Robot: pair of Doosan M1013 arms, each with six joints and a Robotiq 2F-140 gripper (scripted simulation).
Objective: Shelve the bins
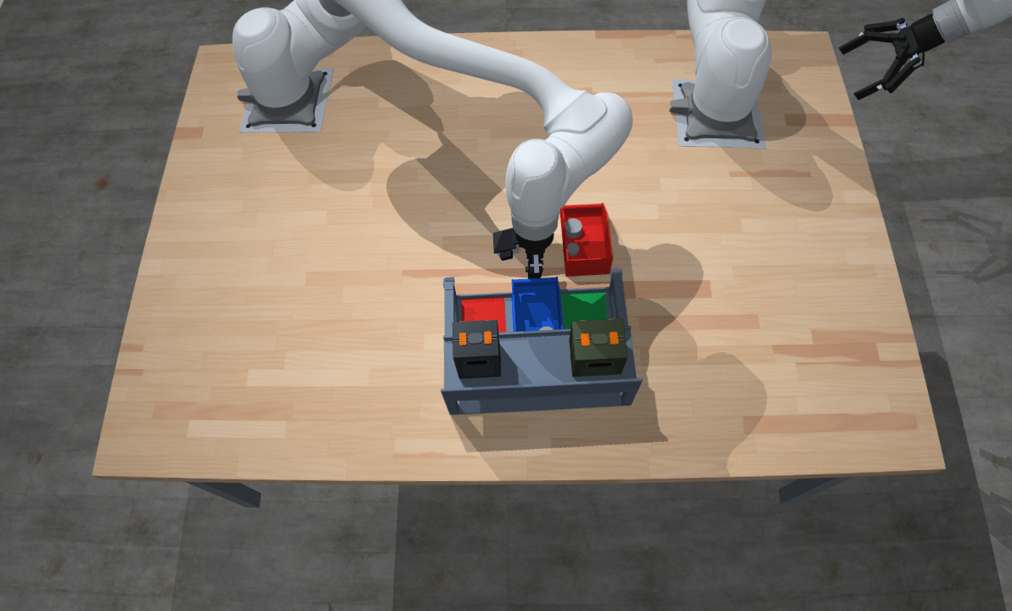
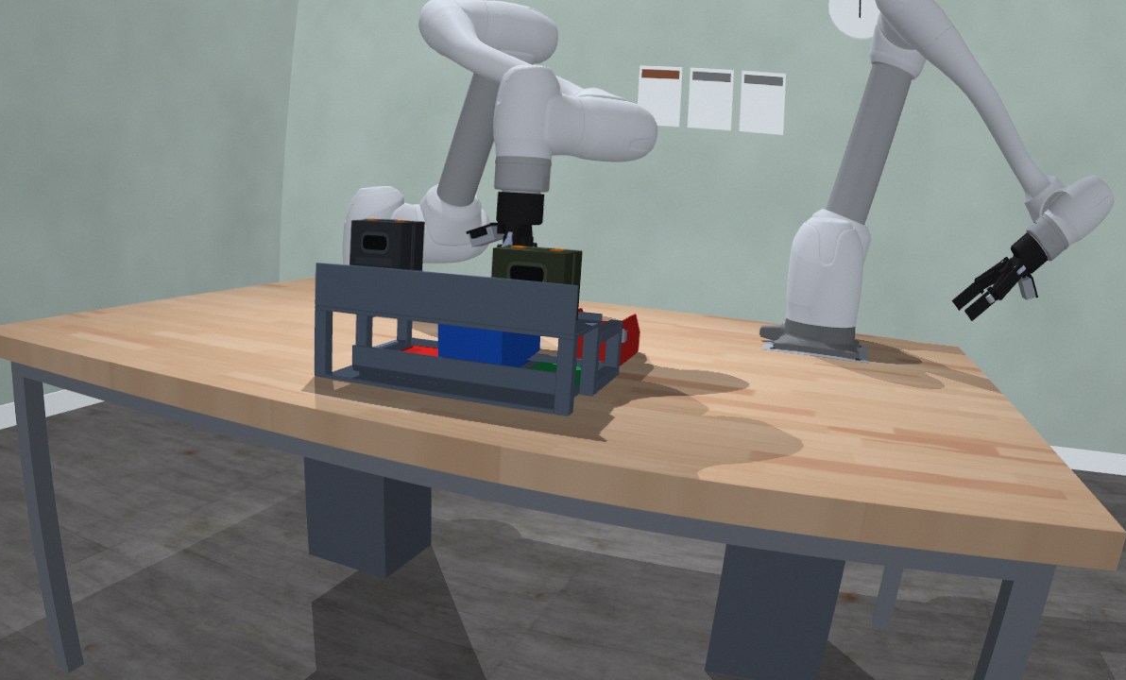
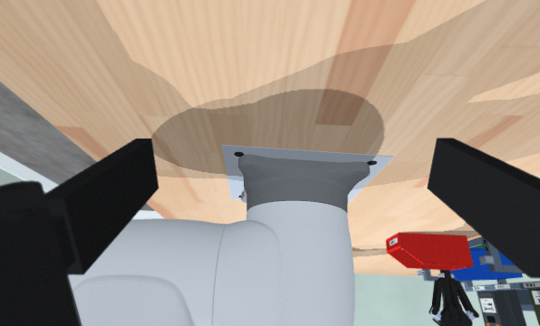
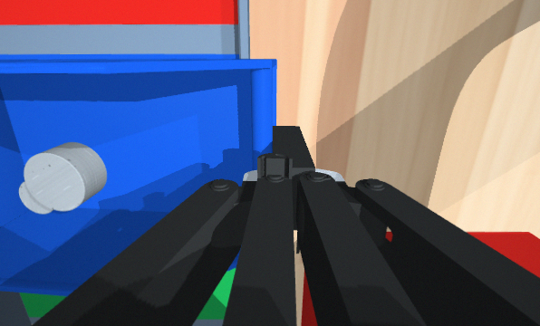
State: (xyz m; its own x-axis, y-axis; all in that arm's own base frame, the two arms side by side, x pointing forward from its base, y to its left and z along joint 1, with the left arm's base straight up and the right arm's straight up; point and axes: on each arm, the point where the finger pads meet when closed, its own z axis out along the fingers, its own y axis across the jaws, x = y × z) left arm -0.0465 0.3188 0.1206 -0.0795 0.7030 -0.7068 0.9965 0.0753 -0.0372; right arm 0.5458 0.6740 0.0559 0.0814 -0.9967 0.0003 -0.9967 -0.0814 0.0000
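Observation:
My right gripper is now 90 mm short of the blue bin, 10 mm to the right of it and 10 mm above it. Also, from my right hand: grey shelf: 150 mm ahead, 10 mm to the left, 10 mm above; then red bin: 120 mm behind, 110 mm to the left, 20 mm below.

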